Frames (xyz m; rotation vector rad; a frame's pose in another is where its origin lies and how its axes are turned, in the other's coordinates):
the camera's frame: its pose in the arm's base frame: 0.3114 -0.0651 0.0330 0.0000 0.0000 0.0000
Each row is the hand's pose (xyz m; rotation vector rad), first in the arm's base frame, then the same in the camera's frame.
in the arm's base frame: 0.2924 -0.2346 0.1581 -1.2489 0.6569 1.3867
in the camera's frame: -0.0190 -0.1695 0.1251 -1.2489 0.6569 1.3867
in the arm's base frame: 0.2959 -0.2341 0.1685 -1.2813 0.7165 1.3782
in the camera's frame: -0.0155 -0.1690 0.1355 -1.2813 0.7165 1.3782
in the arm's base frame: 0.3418 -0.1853 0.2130 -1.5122 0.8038 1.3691
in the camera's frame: 0.0304 -0.1202 0.1800 -1.5122 0.8038 1.3691
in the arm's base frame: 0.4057 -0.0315 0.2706 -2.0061 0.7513 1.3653
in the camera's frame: 0.0943 0.0336 0.2376 -2.0061 0.7513 1.3653
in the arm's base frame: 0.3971 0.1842 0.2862 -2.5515 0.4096 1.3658
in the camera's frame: 0.0857 0.2493 0.2532 -2.5515 0.4096 1.3658
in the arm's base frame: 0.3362 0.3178 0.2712 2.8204 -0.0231 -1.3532
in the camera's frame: 0.0248 0.3829 0.2382 2.8204 -0.0231 -1.3532
